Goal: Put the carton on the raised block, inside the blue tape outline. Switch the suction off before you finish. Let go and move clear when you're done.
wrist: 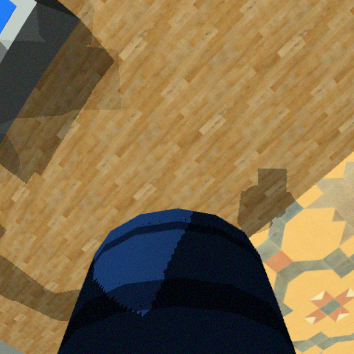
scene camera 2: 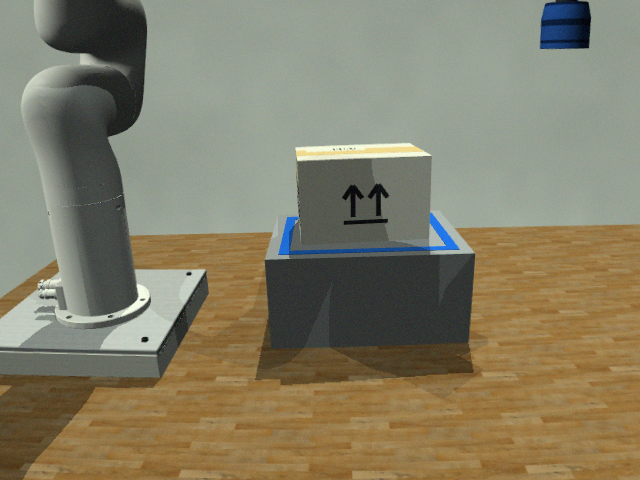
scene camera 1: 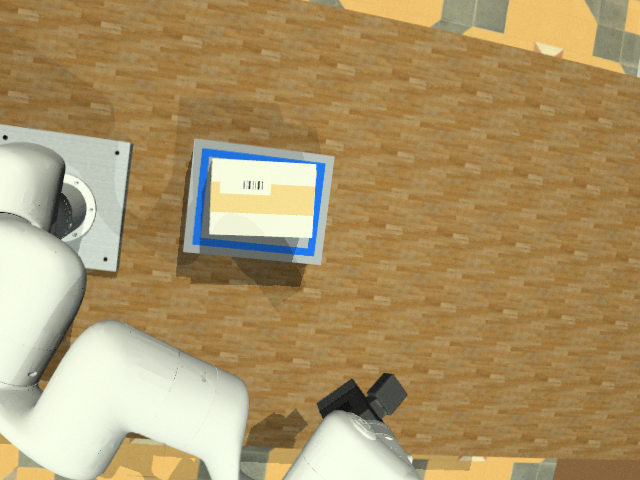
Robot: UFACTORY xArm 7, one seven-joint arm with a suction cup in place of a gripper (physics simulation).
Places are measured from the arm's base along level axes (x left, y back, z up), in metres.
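Pixels of known places: hand, its tool point: [wrist: 176, 280] [scene camera 2: 564, 48]; arm's base, origin of its link: [scene camera 2: 104, 307] [scene camera 1: 61, 207].
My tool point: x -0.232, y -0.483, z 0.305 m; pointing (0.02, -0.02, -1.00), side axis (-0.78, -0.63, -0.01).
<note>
For each thing: its middle in the pictures, then the offset to it from my tool point. Level surfaces: height alone.
- white carton, middle of its body: [scene camera 2: 359, 190] [scene camera 1: 260, 196] dy +0.131, dx +0.285, dz -0.172 m
- grey raised block, middle of its body: [scene camera 2: 364, 272] [scene camera 1: 256, 201] dy +0.126, dx +0.270, dz -0.285 m
- wooden table, height of its surface: dz -0.346 m
The white carton [scene camera 1: 262, 198] [scene camera 2: 364, 198] with a tan tape strip stands upright on the grey raised block [scene camera 1: 325, 206] [scene camera 2: 369, 302]. It rests inside the blue tape outline [scene camera 1: 197, 198] [scene camera 2: 445, 235], with its two arrows pointing up. My gripper, a blue suction cup, hangs high in the air to the right of the block in scene camera 2 [scene camera 2: 564, 48]; it also fills the bottom of the wrist view [wrist: 177, 215]. It is well apart from the carton and holds nothing, so it is open. In scene camera 1 the cup is hidden under the arm.
My arm [scene camera 1: 155, 382] [scene camera 2: 93, 206] rises from a metal base plate [scene camera 1: 111, 206] [scene camera 2: 175, 310] to the left of the block. The black camera mount [scene camera 1: 343, 397] is near the table's lower edge in scene camera 1. Patterned floor tiles [scene camera 1: 475, 15] [wrist: 310, 240] lie beyond the wooden table [scene camera 1: 465, 232].
</note>
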